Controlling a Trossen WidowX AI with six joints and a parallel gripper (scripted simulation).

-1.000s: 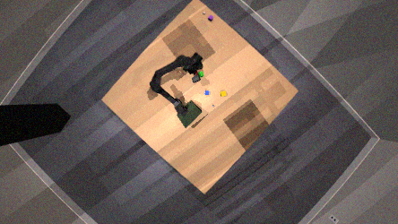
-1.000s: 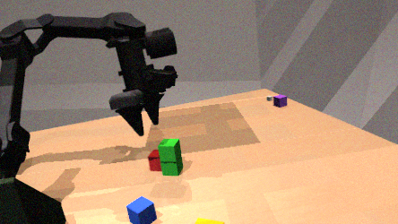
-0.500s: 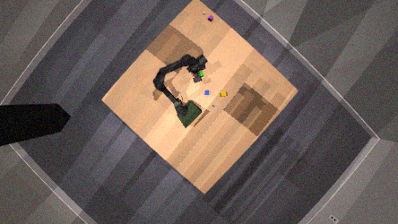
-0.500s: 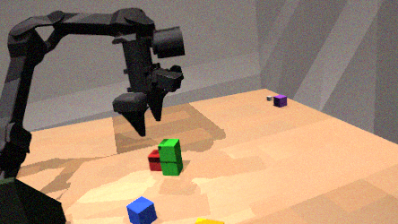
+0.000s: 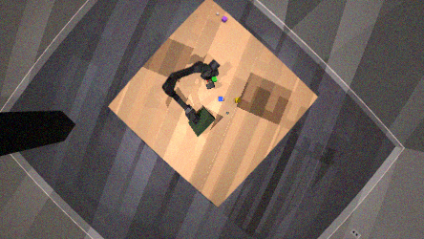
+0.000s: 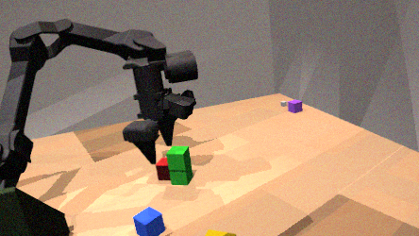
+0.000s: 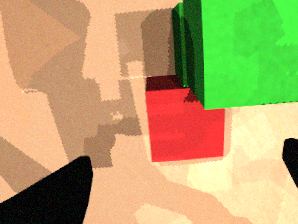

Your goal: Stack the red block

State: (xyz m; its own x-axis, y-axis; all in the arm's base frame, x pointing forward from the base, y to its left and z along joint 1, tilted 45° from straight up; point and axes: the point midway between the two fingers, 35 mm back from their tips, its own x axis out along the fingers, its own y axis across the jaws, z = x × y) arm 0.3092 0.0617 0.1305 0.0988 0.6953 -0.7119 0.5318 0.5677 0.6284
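My gripper tip is now 40 mm above the red block, 10 mm to the left of it and 10 mm short of it. Also, from my gripper tip: purple block (490 mm ahead, 210 mm to the left, 40 mm below); then blue block (180 mm to the right, 60 mm behind, 40 mm below); then yellow block (300 mm to the right, 30 mm below, 20 mm ahead).
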